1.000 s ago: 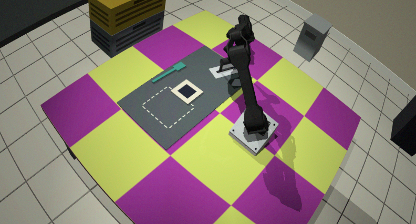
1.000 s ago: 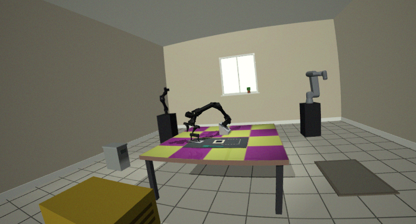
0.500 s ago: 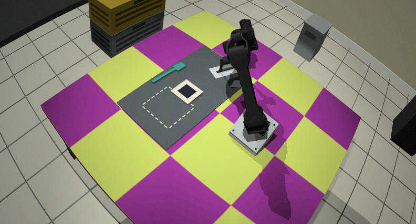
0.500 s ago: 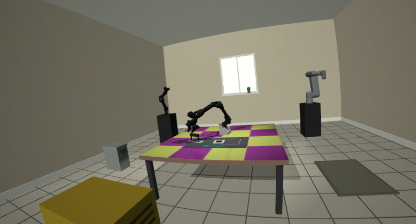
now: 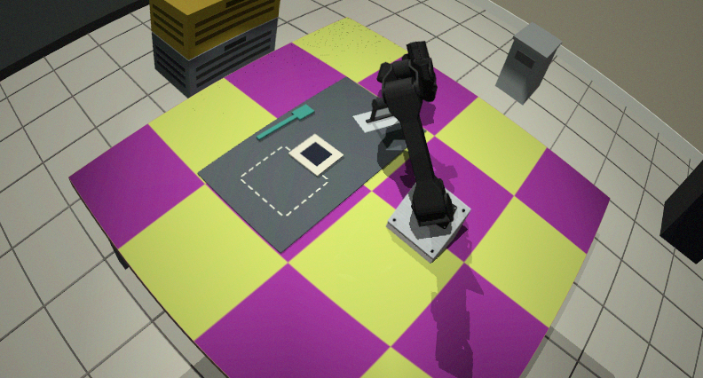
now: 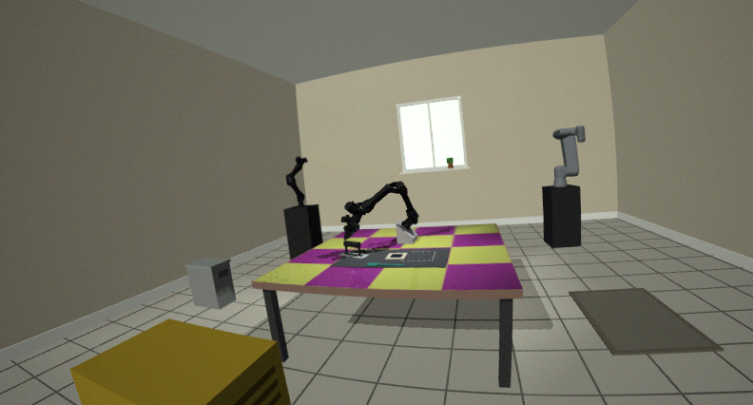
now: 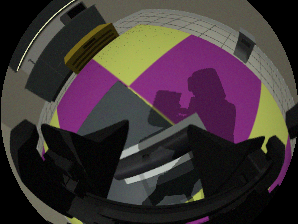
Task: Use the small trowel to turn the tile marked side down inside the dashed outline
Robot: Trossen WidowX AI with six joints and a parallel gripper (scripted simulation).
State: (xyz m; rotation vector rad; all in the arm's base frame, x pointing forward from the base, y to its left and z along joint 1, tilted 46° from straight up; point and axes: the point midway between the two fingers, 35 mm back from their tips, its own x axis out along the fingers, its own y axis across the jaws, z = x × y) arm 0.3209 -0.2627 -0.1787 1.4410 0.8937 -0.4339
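The tile is 40 mm ahead of my gripper tip, 320 mm to the left of it and 100 mm below it. From my gripper tip the other things lie so: teal trowel 190 mm ahead, 260 mm to the left, 100 mm below; then grey mat 50 mm ahead, 300 mm to the left, 120 mm below.
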